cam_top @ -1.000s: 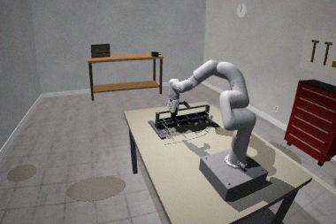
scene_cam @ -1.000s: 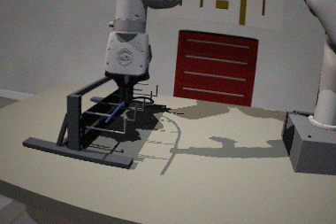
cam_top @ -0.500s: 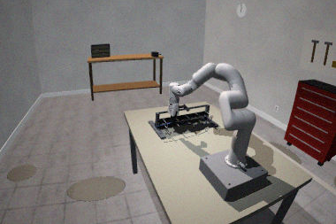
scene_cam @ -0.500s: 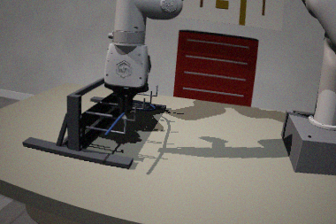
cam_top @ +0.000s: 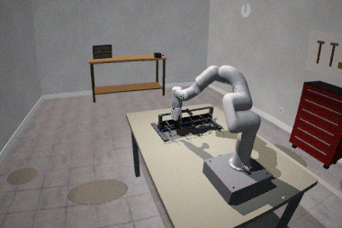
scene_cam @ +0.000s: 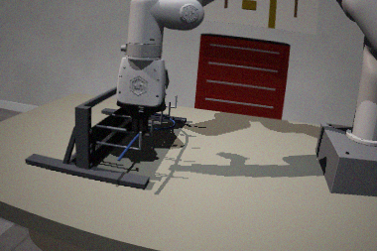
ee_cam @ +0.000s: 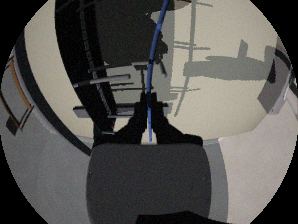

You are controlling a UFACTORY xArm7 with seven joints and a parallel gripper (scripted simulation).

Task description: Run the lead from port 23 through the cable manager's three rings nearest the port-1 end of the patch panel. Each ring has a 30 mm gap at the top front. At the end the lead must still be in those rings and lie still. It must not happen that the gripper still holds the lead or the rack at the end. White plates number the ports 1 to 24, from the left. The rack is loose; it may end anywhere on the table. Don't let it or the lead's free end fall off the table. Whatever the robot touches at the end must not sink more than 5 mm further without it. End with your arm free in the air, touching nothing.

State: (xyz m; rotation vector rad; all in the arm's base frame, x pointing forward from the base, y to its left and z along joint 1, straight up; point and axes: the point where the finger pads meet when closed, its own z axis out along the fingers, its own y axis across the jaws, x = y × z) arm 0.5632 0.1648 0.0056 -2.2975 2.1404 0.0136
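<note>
My gripper is now 11 cm short of the rack, 14 cm to the left of it and 2 cm above it.
</note>
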